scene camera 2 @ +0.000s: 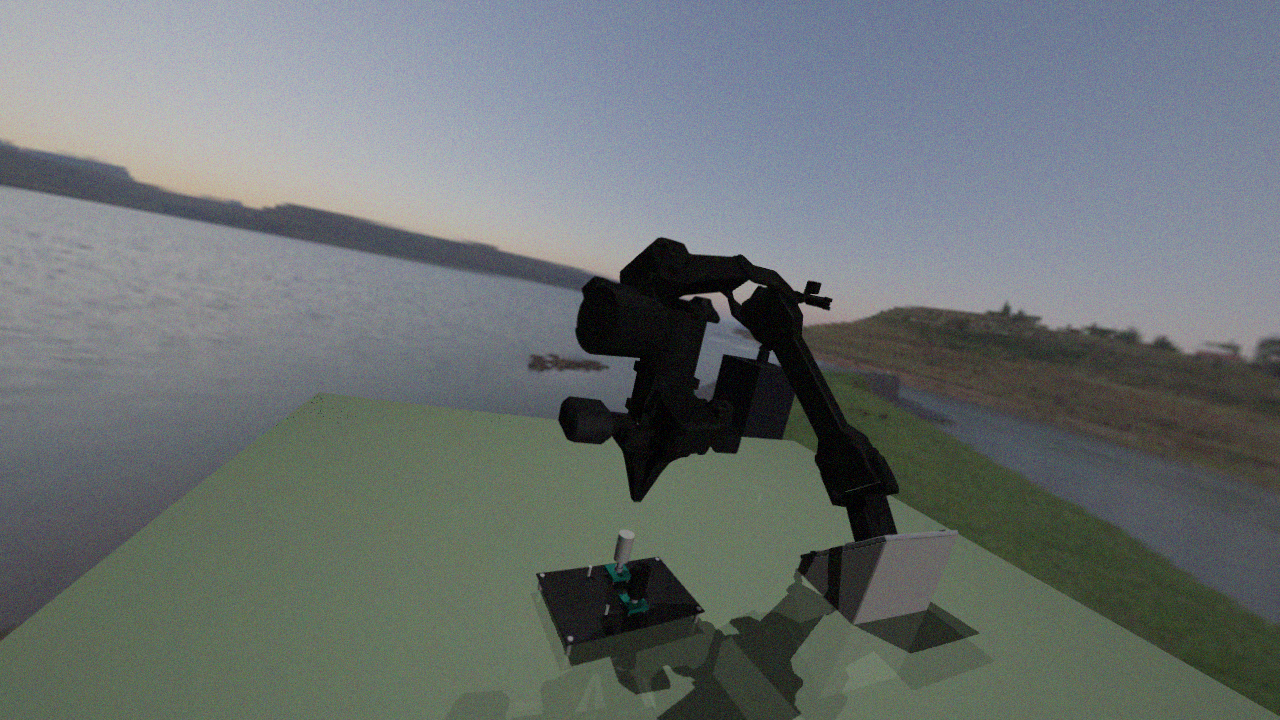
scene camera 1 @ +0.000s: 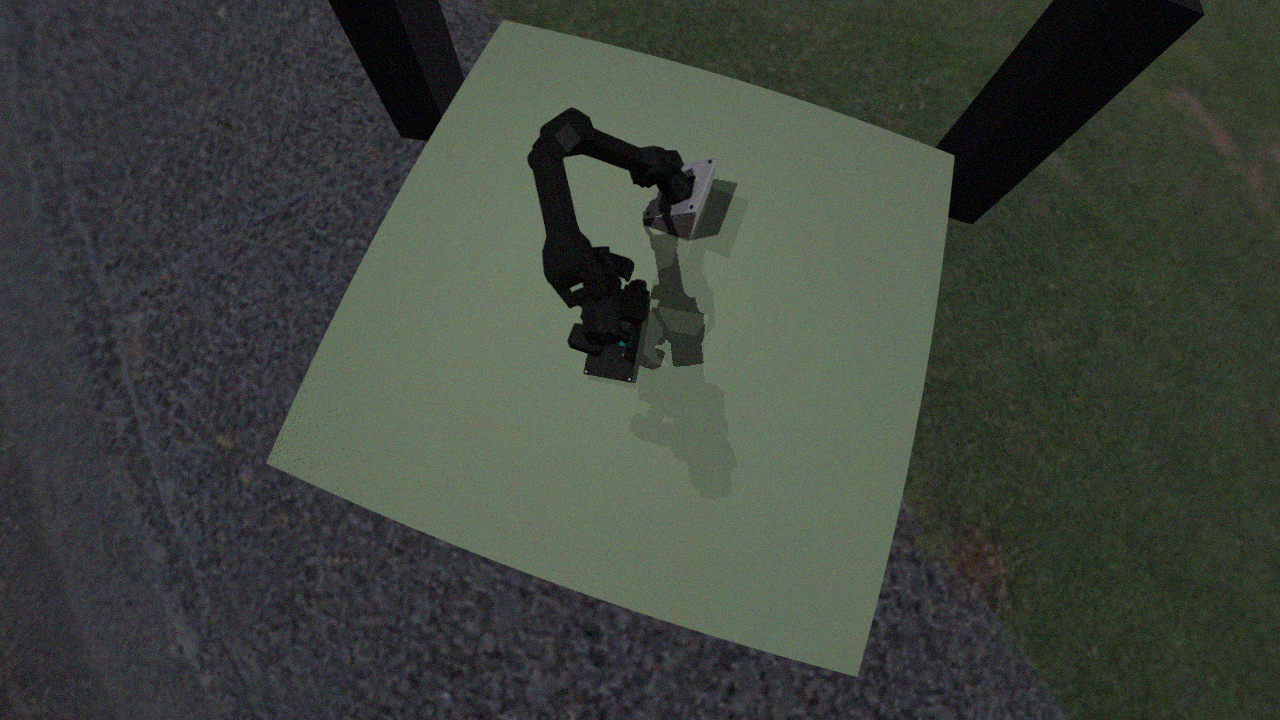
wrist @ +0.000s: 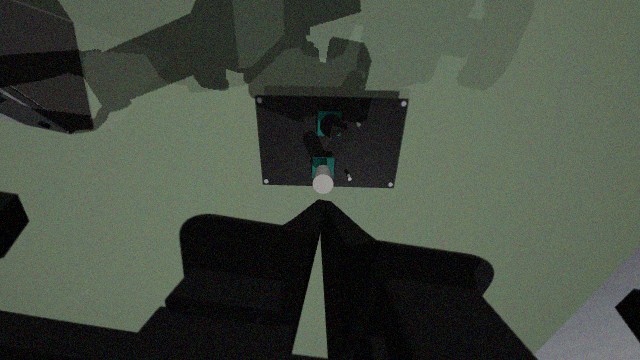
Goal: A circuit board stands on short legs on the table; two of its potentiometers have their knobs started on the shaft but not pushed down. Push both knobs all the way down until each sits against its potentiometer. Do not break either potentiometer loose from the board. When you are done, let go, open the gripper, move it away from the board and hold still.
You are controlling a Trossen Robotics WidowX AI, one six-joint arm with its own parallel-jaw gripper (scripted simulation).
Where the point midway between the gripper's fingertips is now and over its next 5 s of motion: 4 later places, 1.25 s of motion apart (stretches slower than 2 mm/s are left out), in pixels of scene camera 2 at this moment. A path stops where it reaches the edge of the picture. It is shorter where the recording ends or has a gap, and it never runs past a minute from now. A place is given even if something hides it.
My gripper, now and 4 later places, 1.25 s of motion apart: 635, 500; 628, 530; 626, 536; 625, 541; 627, 533
